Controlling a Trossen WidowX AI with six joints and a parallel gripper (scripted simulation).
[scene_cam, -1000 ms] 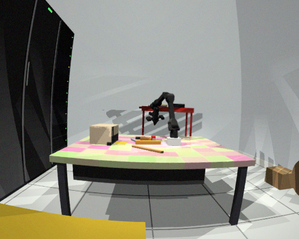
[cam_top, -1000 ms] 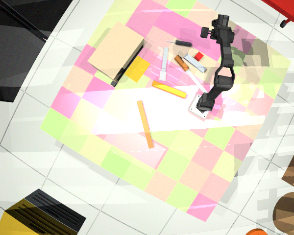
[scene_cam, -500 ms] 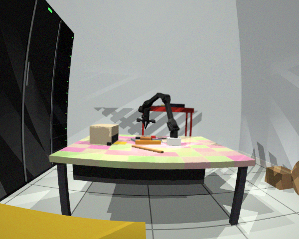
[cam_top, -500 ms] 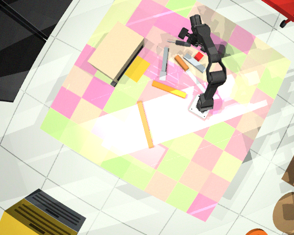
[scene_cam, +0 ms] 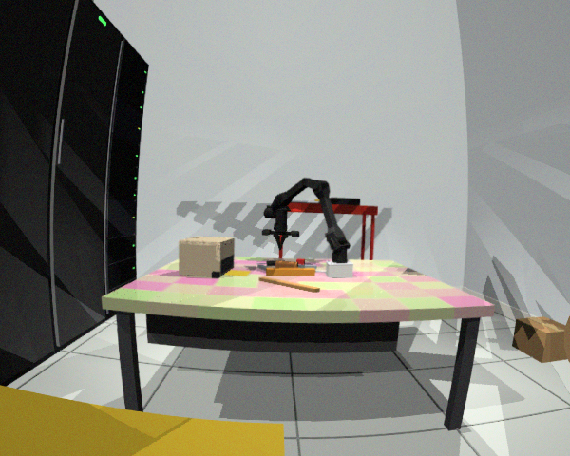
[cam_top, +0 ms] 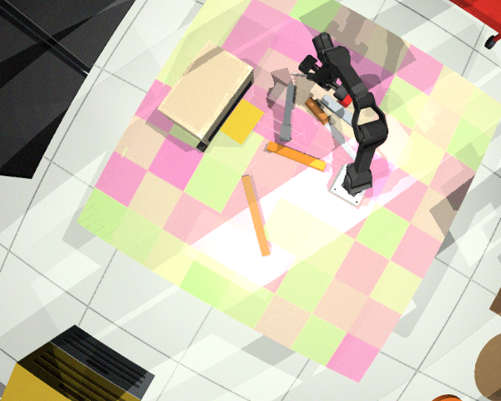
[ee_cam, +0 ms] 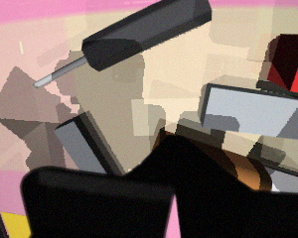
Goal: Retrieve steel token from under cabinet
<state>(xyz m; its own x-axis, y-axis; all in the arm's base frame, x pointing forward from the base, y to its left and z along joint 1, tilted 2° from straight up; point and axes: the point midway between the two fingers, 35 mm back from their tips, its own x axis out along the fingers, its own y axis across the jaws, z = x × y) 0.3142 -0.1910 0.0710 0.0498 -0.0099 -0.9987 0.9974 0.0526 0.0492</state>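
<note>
My gripper tip is 10 cm past the red cube, 5 cm to the left of it and 7 cm above it. Round my gripper tip: dark screwdriver: 6 cm ahead, 3 cm to the right, 8 cm below; then grey bar: 11 cm behind, 8 cm below; then grey tool: 2 cm ahead, 15 cm to the left, 8 cm below.
</note>
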